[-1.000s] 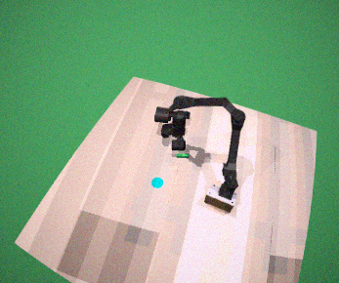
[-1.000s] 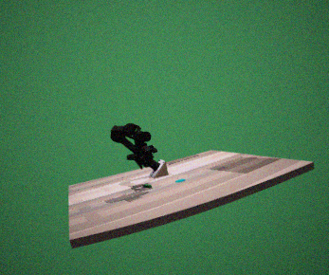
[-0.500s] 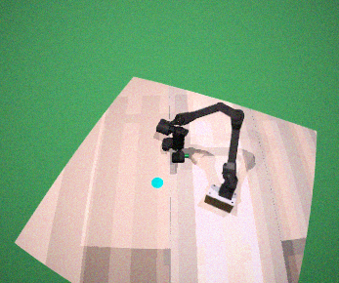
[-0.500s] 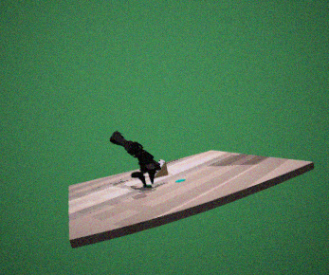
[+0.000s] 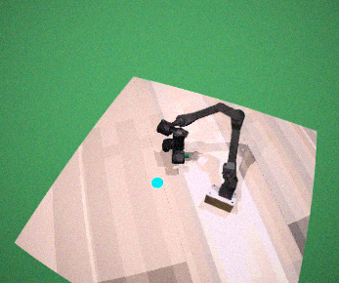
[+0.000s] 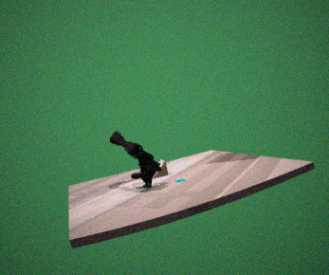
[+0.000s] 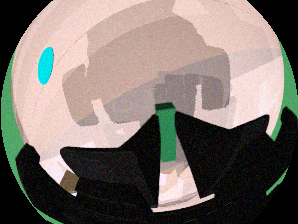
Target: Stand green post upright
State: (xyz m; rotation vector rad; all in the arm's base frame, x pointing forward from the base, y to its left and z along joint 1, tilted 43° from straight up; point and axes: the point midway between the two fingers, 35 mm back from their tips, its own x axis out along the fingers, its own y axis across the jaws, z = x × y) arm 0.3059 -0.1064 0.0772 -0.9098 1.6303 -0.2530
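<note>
Now: gripper tip 19 cm to the right of the cyan circle, 3 cm short of it and 1 cm above it. The rest, counted from my gripper tip: green post (2 cm behind, 1 cm to the right).
</note>
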